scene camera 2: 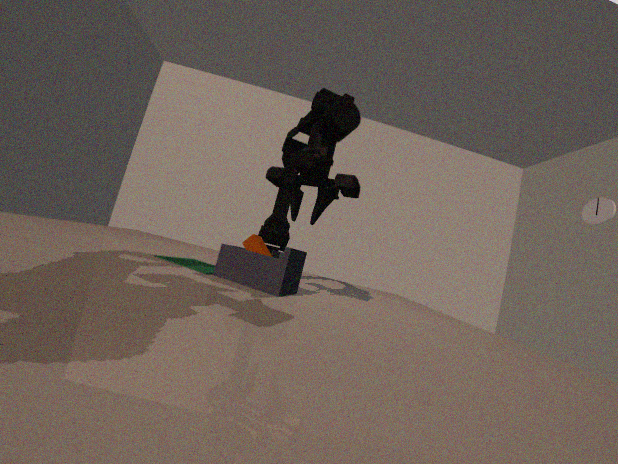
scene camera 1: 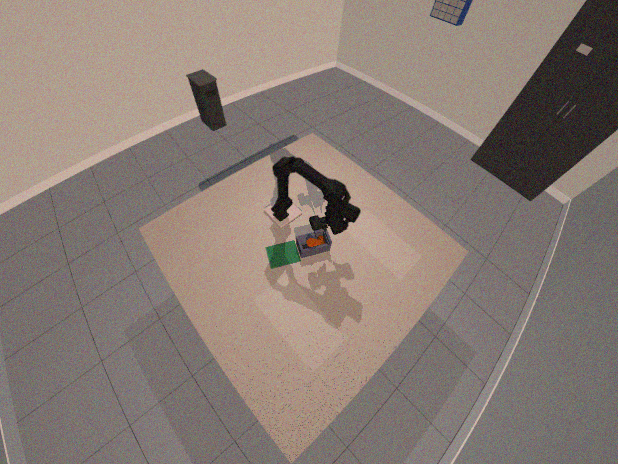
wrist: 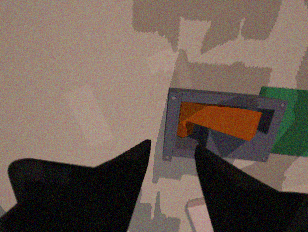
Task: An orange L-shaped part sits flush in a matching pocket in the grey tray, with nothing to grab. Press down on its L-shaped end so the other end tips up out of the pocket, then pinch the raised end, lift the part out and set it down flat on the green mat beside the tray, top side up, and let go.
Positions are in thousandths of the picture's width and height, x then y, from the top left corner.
Labels:
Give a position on an orange l-shaped part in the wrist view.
At 784,532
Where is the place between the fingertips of the gripper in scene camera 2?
489,480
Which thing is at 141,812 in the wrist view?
The gripper.

